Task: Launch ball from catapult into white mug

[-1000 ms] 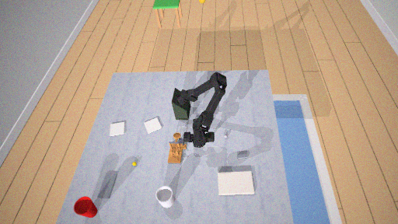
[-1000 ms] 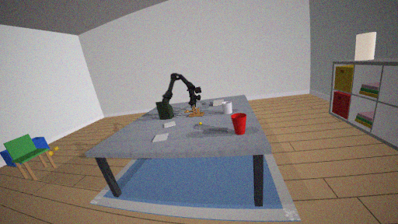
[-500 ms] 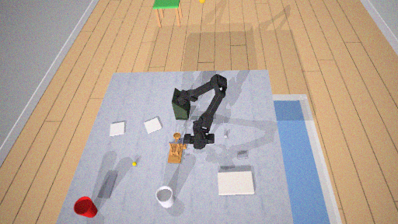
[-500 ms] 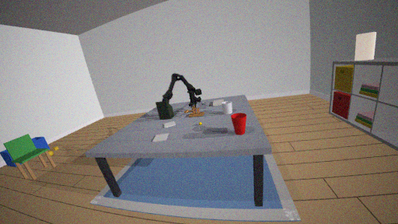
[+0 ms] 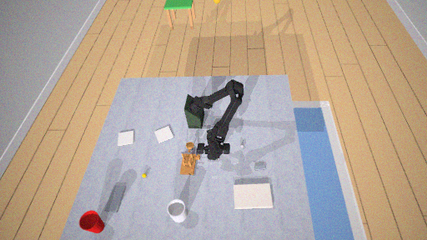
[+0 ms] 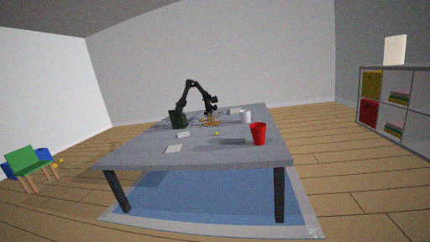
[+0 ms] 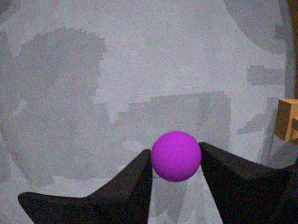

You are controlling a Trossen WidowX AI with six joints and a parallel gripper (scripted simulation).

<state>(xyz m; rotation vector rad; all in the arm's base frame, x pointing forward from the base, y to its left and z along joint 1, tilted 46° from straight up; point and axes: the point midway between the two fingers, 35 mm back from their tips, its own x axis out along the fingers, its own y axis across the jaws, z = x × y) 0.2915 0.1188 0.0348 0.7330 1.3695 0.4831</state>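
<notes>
The wooden catapult lies 130 mm to the right of my gripper tip and 40 mm above it. The rest, counted from my gripper tip: white slab (270 mm ahead, 190 mm to the left); purple ball (10 mm above); small grey block (260 mm to the left, 100 mm ahead).
</notes>
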